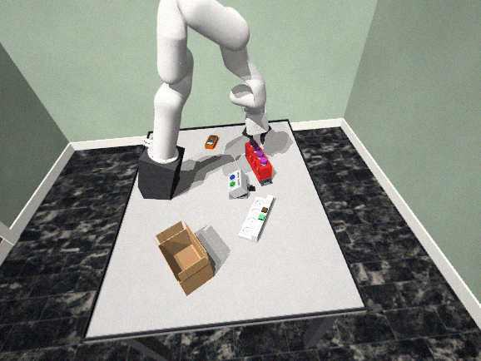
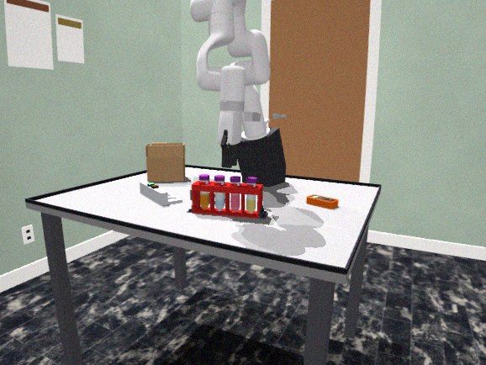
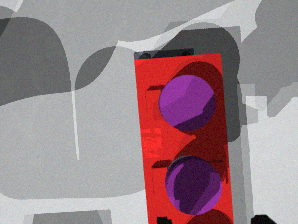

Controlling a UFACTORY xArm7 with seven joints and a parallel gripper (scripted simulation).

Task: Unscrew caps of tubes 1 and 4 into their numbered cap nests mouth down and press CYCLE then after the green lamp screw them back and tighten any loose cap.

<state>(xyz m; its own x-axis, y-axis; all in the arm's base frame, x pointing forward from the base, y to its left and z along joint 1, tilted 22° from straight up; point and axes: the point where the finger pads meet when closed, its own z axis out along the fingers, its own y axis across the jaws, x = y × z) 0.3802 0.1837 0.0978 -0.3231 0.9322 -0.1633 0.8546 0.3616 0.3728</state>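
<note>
My hand is 10 cm past the green key, 19 cm to the left of it and 11 cm above it. Round my hand: blue key 11 cm behind, 15 cm to the right, 11 cm below; grey key housing 8 cm behind, 17 cm to the right, 12 cm below; orange device 29 cm behind, 19 cm to the left, 16 cm below.
</note>
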